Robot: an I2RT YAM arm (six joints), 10 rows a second.
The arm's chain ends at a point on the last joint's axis. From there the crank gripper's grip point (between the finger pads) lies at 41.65 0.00 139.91 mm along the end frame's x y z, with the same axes.
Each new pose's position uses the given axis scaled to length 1; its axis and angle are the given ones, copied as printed.
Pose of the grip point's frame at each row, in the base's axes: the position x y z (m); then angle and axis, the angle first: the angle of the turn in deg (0 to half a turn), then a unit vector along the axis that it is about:
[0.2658 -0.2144 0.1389 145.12 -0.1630 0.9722 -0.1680]
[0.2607 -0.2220 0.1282 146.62 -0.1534 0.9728 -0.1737]
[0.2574 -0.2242 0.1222 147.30 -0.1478 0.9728 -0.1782]
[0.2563 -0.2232 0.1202 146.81 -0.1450 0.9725 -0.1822]
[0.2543 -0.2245 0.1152 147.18 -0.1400 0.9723 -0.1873]
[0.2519 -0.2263 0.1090 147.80 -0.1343 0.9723 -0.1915]
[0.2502 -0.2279 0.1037 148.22 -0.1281 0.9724 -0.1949]
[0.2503 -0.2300 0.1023 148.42 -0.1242 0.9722 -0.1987]
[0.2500 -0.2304 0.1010 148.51 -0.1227 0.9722 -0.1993]
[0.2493 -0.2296 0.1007 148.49 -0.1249 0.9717 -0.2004]
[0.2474 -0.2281 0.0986 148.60 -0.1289 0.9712 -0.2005]
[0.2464 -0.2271 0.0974 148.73 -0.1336 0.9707 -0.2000]
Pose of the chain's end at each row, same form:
[0.2132 -0.1698 0.2676 145.12 -0.1630 0.9722 -0.1680]
[0.2120 -0.1750 0.2575 146.62 -0.1534 0.9728 -0.1737]
[0.2105 -0.1757 0.2516 147.30 -0.1478 0.9728 -0.1782]
[0.2083 -0.1738 0.2489 146.81 -0.1450 0.9725 -0.1822]
[0.2073 -0.1736 0.2437 147.18 -0.1400 0.9723 -0.1873]
[0.2066 -0.1739 0.2375 147.80 -0.1343 0.9723 -0.1915]
[0.2062 -0.1744 0.2322 148.22 -0.1281 0.9724 -0.1949]
[0.2070 -0.1754 0.2306 148.42 -0.1242 0.9722 -0.1987]
[0.2070 -0.1756 0.2293 148.51 -0.1227 0.9722 -0.1993]
[0.2061 -0.1745 0.2288 148.49 -0.1249 0.9717 -0.2004]
[0.2042 -0.1730 0.2267 148.60 -0.1289 0.9712 -0.2005]
[0.2032 -0.1721 0.2255 148.73 -0.1336 0.9707 -0.2000]

